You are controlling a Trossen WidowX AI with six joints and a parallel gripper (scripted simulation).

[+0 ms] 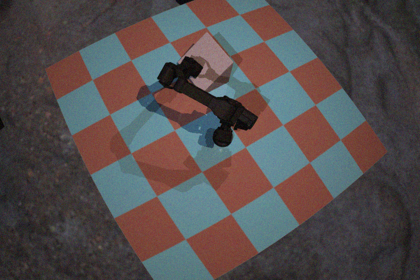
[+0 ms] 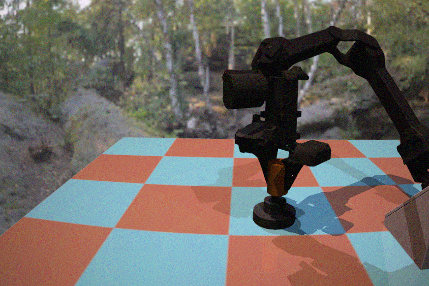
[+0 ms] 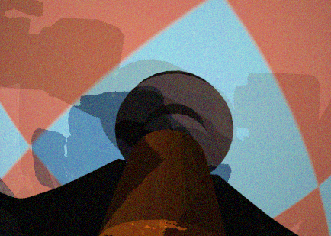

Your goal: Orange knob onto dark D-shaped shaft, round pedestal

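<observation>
My gripper tip is now 2 cm below the orange knob. The rest, counted from my gripper tip: dark pedestal (4 cm below).
</observation>
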